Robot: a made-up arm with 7 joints.
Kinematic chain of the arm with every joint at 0, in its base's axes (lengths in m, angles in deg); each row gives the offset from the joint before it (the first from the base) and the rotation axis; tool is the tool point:
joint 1: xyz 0 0 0.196 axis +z
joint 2: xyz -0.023 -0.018 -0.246 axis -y
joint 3: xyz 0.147 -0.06 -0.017 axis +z
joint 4: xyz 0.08 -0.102 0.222 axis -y
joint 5: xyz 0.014 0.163 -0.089 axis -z
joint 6: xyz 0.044 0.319 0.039 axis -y
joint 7: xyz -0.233 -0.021 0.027 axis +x
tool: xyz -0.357 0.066 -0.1
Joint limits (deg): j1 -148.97..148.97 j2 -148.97..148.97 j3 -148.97..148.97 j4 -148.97..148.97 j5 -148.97..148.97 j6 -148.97..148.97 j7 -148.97..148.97
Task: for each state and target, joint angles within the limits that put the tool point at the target. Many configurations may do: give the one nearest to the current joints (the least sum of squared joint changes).
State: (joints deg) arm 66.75 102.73 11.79 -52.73 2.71 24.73 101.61
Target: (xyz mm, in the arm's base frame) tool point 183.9 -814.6 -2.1
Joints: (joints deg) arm 99.61 82.59 19.73 -70.60 -30.73 10.81 105.72
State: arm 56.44 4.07 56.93 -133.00 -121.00 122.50 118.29
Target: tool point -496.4 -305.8 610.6
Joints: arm 44.82 20.72 50.27 -125.80 -96.61 144.08 122.58
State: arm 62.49 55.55 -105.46 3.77 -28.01 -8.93 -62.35
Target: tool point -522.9 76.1 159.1
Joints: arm 40.99 76.16 -92.87 -11.43 -35.07 -17.18 -55.54
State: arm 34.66 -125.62 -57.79 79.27 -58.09 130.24 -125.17
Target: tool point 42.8 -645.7 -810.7
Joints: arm 41.48 -136.82 -71.18 85.75 -48.93 128.92 -126.90
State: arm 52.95 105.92 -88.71 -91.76 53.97 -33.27 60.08
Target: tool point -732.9 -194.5 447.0
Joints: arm 34.90 128.44 -55.32 -90.27 49.01 -5.10 53.89
